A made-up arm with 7 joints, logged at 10 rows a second.
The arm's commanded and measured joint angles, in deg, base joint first. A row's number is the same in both.
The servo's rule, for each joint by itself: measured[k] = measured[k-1] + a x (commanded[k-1-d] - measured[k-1]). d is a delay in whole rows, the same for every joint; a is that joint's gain. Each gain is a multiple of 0.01, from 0.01 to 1. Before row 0 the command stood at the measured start. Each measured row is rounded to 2 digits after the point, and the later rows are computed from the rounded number. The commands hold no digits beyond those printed.
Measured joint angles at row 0:
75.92 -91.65 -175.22 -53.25 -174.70 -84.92 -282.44
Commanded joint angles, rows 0 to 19:
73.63 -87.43 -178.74 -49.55 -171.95 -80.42 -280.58
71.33 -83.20 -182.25 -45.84 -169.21 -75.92 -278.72
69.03 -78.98 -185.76 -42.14 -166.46 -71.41 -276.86
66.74 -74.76 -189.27 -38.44 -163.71 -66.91 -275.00
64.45 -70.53 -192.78 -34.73 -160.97 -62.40 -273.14
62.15 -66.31 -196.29 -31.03 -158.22 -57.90 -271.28
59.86 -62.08 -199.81 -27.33 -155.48 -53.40 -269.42
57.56 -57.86 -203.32 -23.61 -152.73 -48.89 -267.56
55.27 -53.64 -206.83 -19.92 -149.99 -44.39 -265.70
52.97 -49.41 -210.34 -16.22 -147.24 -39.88 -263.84
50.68 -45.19 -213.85 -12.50 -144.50 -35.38 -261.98
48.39 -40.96 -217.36 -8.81 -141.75 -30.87 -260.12
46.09 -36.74 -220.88 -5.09 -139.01 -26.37 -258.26
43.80 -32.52 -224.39 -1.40 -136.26 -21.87 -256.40
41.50 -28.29 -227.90 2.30 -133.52 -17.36 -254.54
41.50 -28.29 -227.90 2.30 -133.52 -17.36 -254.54
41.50 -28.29 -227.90 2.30 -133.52 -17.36 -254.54
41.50 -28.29 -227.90 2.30 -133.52 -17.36 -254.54
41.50 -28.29 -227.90 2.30 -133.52 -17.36 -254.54
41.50 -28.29 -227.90 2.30 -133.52 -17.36 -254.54
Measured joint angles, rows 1 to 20:
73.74 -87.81 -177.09 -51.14 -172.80 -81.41 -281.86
71.45 -83.61 -179.82 -48.12 -170.32 -77.13 -280.89
69.15 -79.40 -182.97 -44.71 -167.66 -72.67 -279.64
66.86 -75.18 -186.31 -41.14 -164.93 -68.18 -278.20
64.57 -70.95 -189.74 -37.49 -162.20 -63.67 -276.63
62.27 -66.73 -193.21 -33.81 -159.45 -59.17 -274.97
59.98 -62.50 -196.71 -30.12 -156.71 -54.67 -273.25
57.68 -58.28 -200.21 -26.41 -153.96 -50.16 -271.49
55.39 -54.06 -203.72 -22.71 -151.22 -45.66 -269.70
53.09 -49.83 -207.23 -19.01 -148.47 -41.15 -267.88
50.80 -45.61 -210.74 -15.30 -145.73 -36.65 -266.05
48.51 -41.38 -214.25 -11.60 -142.98 -32.14 -264.21
46.21 -37.16 -217.76 -7.89 -140.24 -27.64 -262.37
43.92 -32.94 -221.27 -4.19 -137.49 -23.14 -260.52
41.62 -28.71 -224.78 -0.49 -134.75 -18.63 -258.67
41.51 -28.33 -226.43 1.10 -133.90 -17.64 -257.39
41.50 -28.29 -227.21 1.78 -133.64 -17.42 -256.51
41.50 -28.29 -227.58 2.08 -133.56 -17.37 -255.90
41.50 -28.29 -227.75 2.21 -133.53 -17.36 -255.48
41.50 -28.29 -227.83 2.26 -133.52 -17.36 -255.19
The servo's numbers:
d 0
a 0.95 0.91 0.53 0.57 0.69 0.78 0.31

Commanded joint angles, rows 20 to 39:
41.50 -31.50 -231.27 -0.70 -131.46 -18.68 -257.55
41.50 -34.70 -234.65 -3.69 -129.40 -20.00 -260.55
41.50 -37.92 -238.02 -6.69 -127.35 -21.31 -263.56
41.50 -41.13 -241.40 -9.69 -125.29 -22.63 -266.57
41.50 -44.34 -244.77 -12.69 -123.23 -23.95 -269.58
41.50 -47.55 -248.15 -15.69 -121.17 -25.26 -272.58
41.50 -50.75 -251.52 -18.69 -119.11 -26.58 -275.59
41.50 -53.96 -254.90 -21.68 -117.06 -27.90 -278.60
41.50 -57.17 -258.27 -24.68 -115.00 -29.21 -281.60
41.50 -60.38 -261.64 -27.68 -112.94 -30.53 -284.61
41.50 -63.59 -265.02 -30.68 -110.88 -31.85 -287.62
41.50 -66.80 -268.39 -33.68 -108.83 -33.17 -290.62
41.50 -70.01 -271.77 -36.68 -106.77 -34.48 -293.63
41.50 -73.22 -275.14 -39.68 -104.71 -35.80 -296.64
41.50 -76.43 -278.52 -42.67 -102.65 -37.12 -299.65
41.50 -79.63 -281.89 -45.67 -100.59 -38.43 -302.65
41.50 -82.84 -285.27 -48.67 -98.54 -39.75 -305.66
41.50 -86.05 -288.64 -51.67 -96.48 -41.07 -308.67
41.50 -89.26 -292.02 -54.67 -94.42 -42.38 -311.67
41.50 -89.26 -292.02 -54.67 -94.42 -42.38 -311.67
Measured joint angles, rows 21 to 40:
41.50 -31.21 -229.65 0.57 -132.10 -18.39 -255.92
41.50 -34.39 -232.30 -1.86 -130.24 -19.65 -257.36
41.50 -37.60 -235.33 -4.61 -128.25 -20.94 -259.28
41.50 -40.81 -238.55 -7.51 -126.21 -22.26 -261.54
41.50 -44.02 -241.85 -10.46 -124.15 -23.58 -264.03
41.50 -47.23 -245.19 -13.44 -122.09 -24.89 -266.68
41.50 -50.43 -248.54 -16.43 -120.03 -26.21 -269.44
41.50 -53.64 -251.91 -19.42 -117.98 -27.53 -272.28
41.50 -56.85 -255.28 -22.42 -115.92 -28.84 -275.17
41.50 -60.06 -258.65 -25.42 -113.86 -30.16 -278.10
41.50 -63.27 -262.03 -28.42 -111.80 -31.48 -281.05
41.50 -66.48 -265.40 -31.42 -109.75 -32.80 -284.02
41.50 -69.69 -268.78 -34.42 -107.69 -34.11 -287.00
41.50 -72.90 -272.15 -37.42 -105.63 -35.43 -289.99
41.50 -76.11 -275.53 -40.41 -103.57 -36.75 -292.98
41.50 -79.31 -278.90 -43.41 -101.51 -38.06 -295.98
41.50 -82.52 -282.28 -46.41 -99.46 -39.38 -298.98
41.50 -85.73 -285.65 -49.41 -97.40 -40.70 -301.98
41.50 -88.94 -289.03 -52.41 -95.34 -42.01 -304.98
41.50 -89.23 -290.61 -53.70 -94.71 -42.30 -307.05

